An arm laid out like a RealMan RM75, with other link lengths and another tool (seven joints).
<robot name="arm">
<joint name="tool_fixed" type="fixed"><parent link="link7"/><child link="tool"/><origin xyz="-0.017 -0.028 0.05" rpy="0 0.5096 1.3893"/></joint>
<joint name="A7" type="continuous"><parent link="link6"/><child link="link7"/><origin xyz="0 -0.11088 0" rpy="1.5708 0 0"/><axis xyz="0 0 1"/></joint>
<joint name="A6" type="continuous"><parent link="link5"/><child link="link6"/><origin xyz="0 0 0" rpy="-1.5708 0 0"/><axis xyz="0 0 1"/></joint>
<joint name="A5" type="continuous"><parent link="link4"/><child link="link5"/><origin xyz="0 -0.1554 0" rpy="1.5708 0 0"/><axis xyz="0 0 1"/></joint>
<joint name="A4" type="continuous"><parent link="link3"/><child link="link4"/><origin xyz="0 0 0" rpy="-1.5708 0 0"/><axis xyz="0 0 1"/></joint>
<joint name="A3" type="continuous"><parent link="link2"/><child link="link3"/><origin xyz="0 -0.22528 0" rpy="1.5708 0 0"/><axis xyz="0 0 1"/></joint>
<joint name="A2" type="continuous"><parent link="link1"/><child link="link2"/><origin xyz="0 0 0" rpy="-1.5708 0 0"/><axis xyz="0 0 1"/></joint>
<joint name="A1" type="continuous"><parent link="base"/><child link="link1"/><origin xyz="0 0 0.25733"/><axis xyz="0 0 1"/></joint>
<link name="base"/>
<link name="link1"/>
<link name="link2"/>
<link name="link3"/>
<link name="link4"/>
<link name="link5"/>
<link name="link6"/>
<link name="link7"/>
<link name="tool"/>
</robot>
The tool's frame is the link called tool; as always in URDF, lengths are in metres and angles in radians. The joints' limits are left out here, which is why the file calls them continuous.
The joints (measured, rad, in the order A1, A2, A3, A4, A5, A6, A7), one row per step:
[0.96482, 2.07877, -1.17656, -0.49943, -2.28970, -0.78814, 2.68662]
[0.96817, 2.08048, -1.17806, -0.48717, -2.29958, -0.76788, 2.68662]
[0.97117, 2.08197, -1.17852, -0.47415, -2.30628, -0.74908, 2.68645]
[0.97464, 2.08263, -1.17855, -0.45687, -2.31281, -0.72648, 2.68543]
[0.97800, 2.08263, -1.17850, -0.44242, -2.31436, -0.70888, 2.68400]
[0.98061, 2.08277, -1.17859, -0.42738, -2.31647, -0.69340, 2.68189]
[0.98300, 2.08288, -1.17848, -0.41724, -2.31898, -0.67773, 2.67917]
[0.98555, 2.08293, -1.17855, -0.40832, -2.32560, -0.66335, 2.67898]
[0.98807, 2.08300, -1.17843, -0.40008, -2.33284, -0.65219, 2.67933]
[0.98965, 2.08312, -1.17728, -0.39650, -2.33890, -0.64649, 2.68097]
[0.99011, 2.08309, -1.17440, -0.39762, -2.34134, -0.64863, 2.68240]
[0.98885, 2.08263, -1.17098, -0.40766, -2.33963, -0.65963, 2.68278]
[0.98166, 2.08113, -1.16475, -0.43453, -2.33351, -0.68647, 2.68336]
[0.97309, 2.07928, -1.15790, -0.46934, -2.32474, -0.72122, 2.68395]
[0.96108, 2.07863, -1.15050, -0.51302, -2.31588, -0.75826, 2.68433]
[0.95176, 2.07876, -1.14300, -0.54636, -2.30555, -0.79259, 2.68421]
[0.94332, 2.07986, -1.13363, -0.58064, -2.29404, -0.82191, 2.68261]
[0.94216, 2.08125, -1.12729, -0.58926, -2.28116, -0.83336, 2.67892]
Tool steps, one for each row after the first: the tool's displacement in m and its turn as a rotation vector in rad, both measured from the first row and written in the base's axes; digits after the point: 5 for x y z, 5 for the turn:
[0.00195, 0.00088, -0.00011, 0.00956, -0.01326, -0.00029]
[0.00394, 0.00148, -0.00036, 0.01823, -0.02302, -0.00273]
[0.00675, 0.00219, -0.00034, 0.02885, -0.03438, -0.00682]
[0.00865, 0.00281, -0.00031, 0.03732, -0.04074, -0.01058]
[0.01102, 0.00287, -0.00060, 0.04292, -0.04803, -0.01496]
[0.01237, 0.00367, -0.00017, 0.05147, -0.05509, -0.01503]
[0.01375, 0.00446, 0.00042, 0.05922, -0.06453, -0.01472]
[0.01504, 0.00494, 0.00077, 0.06426, -0.07366, -0.01462]
[0.01563, 0.00533, 0.00114, 0.06752, -0.07879, -0.01469]
[0.01542, 0.00542, 0.00130, 0.06733, -0.07780, -0.01558]
[0.01371, 0.00568, 0.00176, 0.06482, -0.07075, -0.01362]
[0.01058, 0.00588, 0.00325, 0.05953, -0.05357, -0.01004]
[0.00611, 0.00609, 0.00523, 0.05212, -0.03194, -0.00340]
[0.00089, 0.00630, 0.00791, 0.04685, -0.00844, 0.00724]
[-0.00341, 0.00553, 0.00929, 0.03762, 0.01428, 0.01364]
[-0.00858, 0.00544, 0.01126, 0.03399, 0.03840, 0.02318]
[-0.01146, 0.00513, 0.01104, 0.03088, 0.05624, 0.02499]

